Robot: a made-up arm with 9 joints.
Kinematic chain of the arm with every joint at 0, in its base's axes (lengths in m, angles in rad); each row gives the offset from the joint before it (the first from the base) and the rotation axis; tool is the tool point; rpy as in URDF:
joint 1: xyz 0.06 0 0.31 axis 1 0.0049 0.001
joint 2: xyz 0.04 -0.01 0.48 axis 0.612 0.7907 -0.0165
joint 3: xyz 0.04 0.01 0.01 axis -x
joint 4: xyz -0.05 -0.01 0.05 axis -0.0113 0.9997 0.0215
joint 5: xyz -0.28 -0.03 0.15 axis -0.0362 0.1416 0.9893
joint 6: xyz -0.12 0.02 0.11 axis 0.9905 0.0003 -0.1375
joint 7: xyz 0 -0.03 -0.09 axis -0.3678 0.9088 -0.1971
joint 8: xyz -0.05 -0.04 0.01 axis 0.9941 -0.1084 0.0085
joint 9: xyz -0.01 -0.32 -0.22 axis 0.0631 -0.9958 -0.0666
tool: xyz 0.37 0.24 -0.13 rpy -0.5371 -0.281 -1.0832
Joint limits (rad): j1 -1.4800..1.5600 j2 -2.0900..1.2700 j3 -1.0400..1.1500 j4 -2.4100..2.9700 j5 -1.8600..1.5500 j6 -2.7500..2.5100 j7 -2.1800..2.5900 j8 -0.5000..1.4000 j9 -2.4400..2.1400
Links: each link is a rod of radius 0.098 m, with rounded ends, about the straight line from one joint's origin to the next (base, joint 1, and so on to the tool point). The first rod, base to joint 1, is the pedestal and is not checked.
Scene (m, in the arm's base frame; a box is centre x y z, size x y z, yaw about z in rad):
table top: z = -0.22
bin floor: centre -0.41 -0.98 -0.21 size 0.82 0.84 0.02 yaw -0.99
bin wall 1: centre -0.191 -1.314 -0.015 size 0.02 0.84 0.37 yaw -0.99
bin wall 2: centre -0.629 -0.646 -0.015 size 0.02 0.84 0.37 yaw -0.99
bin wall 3: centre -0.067 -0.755 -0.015 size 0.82 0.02 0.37 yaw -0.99
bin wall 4: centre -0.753 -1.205 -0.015 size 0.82 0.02 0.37 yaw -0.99
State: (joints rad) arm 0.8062 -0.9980 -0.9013 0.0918 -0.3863 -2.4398 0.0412 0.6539 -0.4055
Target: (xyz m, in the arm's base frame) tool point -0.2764 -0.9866 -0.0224
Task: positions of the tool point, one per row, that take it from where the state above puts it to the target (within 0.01 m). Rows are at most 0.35 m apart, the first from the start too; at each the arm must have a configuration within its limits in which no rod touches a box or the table.
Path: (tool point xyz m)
1: -0.2764 -0.9866 -0.0224

